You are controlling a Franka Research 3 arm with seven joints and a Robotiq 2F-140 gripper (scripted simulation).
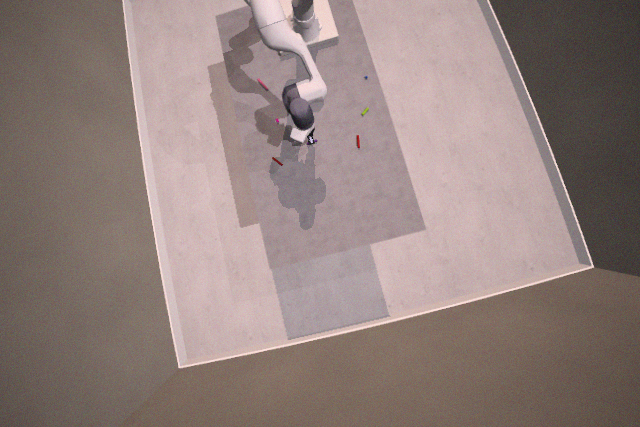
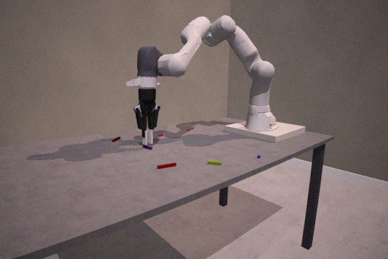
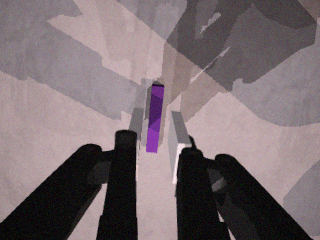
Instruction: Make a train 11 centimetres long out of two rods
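My hand is 5 cm above the purple rod. Also, from my hand: red rod (25 cm to the left, 8 cm ahead, 5 cm below); magenta rod (19 cm behind, 16 cm to the right, 5 cm below); lime rod (34 cm to the left, 8 cm behind, 5 cm below).
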